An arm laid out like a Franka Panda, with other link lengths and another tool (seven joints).
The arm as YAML. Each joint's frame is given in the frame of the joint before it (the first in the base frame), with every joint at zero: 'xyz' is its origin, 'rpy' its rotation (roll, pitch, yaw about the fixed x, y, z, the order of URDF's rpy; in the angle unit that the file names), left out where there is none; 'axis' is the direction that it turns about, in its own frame. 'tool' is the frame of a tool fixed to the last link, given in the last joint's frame.
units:
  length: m
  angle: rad
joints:
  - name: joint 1
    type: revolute
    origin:
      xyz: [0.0, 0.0, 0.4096]
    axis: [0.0, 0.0, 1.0]
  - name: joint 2
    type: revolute
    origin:
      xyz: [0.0, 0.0, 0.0]
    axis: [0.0, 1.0, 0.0]
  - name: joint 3
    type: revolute
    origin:
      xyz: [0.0, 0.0, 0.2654]
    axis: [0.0, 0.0, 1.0]
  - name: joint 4
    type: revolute
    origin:
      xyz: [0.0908, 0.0, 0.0]
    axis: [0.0, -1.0, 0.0]
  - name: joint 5
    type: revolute
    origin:
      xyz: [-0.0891, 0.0, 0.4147]
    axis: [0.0, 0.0, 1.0]
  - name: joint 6
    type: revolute
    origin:
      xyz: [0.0, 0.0, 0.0]
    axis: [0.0, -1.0, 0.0]
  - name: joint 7
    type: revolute
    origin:
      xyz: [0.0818, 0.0, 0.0]
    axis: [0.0, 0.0, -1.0]
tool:
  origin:
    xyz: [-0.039, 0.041, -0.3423]
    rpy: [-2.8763, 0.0, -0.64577]
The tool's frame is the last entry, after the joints.
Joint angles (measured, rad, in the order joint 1, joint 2, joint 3, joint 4, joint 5, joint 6, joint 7), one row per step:
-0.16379, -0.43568, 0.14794, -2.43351, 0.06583, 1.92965, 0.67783
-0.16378, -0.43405, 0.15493, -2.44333, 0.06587, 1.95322, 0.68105
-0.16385, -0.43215, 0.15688, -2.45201, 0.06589, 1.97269, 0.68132
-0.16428, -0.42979, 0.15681, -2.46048, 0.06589, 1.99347, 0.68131
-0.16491, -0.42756, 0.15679, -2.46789, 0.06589, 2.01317, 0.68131
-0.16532, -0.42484, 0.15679, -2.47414, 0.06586, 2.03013, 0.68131
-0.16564, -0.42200, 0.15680, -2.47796, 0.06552, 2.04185, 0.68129
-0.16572, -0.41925, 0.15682, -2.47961, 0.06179, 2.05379, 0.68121
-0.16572, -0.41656, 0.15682, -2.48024, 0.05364, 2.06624, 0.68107
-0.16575, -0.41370, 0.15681, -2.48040, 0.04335, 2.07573, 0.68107
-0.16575, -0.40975, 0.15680, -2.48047, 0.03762, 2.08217, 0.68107
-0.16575, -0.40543, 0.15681, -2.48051, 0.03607, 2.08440, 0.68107
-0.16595, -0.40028, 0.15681, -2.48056, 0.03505, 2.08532, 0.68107
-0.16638, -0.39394, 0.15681, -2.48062, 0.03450, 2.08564, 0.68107
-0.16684, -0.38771, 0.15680, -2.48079, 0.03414, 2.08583, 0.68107
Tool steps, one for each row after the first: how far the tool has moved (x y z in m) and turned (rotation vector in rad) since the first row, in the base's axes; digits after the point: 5 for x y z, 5 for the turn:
0.00336, 0.00178, -0.00439, -0.00383, -0.01165, 0.00259
0.00584, 0.00195, -0.00827, -0.00513, -0.02043, 0.00355
0.00886, 0.00126, -0.01202, -0.00561, -0.03041, 0.00262
0.01196, 0.00053, -0.01523, -0.00612, -0.04049, 0.00159
0.01450, -0.00001, -0.01826, -0.00647, -0.04850, 0.00088
0.01628, -0.00045, -0.02054, -0.00685, -0.05357, 0.00056
0.01898, -0.00164, -0.02187, -0.01023, -0.06096, 0.00239
0.02213, -0.00393, -0.02281, -0.01744, -0.06971, 0.00670
0.02438, -0.00670, -0.02389, -0.02625, -0.07572, 0.01202
0.02561, -0.00815, -0.02544, -0.03078, -0.07791, 0.01508
0.02550, -0.00845, -0.02730, -0.03146, -0.07577, 0.01596
0.02480, -0.00866, -0.02963, -0.03149, -0.07152, 0.01635
0.02368, -0.00880, -0.03252, -0.03088, -0.06550, 0.01627
0.02247, -0.00892, -0.03541, -0.03012, -0.05936, 0.01605

